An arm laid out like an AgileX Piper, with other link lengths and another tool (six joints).
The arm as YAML. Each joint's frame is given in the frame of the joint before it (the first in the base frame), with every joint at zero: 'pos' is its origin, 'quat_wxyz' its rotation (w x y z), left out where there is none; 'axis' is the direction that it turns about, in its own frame. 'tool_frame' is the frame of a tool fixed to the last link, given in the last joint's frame.
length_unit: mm
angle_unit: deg
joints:
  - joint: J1
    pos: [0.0, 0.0, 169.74]
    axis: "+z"
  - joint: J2
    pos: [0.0, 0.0, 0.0]
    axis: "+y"
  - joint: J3
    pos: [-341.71, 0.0, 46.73]
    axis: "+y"
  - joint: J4
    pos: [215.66, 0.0, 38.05]
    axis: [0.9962, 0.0, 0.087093]
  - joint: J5
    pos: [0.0, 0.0, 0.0]
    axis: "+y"
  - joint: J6
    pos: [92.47, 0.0, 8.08]
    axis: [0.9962, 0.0, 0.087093]
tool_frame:
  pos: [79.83, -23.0, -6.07]
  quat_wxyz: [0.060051, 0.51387, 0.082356, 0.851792]
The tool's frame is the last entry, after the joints.
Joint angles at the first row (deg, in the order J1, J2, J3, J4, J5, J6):
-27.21, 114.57, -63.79, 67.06, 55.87, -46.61
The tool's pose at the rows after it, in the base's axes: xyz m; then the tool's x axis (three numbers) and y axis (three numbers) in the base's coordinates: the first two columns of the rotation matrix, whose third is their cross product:
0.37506, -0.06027, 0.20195, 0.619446, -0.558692, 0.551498, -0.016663, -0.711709, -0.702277
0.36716, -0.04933, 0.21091, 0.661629, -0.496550, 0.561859, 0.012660, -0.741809, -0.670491
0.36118, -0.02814, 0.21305, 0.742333, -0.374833, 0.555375, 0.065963, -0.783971, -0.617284
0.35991, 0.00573, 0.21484, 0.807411, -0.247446, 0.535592, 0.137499, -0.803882, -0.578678
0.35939, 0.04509, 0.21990, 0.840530, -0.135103, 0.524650, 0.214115, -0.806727, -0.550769
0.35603, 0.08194, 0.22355, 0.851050, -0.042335, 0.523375, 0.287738, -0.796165, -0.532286
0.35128, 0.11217, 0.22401, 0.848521, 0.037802, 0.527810, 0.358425, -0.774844, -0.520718
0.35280, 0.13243, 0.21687, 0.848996, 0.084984, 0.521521, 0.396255, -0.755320, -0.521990
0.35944, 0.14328, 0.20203, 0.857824, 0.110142, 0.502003, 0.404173, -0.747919, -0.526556
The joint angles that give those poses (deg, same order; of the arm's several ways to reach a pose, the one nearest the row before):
-27.02, 112.64, -63.79, 65.55, 56.86, -46.16
-25.06, 110.46, -64.22, 60.86, 57.28, -43.03
-20.33, 109.55, -66.20, 52.98, 58.06, -37.78
-13.48, 109.55, -68.71, 47.00, 59.24, -32.51
-6.09, 109.51, -71.27, 43.20, 60.11, -27.81
0.44, 109.51, -72.93, 41.20, 60.32, -24.95
5.63, 109.84, -73.95, 40.28, 60.27, -24.12
8.78, 111.76, -75.43, 40.23, 60.22, -24.08
10.30, 114.93, -77.20, 40.14, 60.09, -24.08

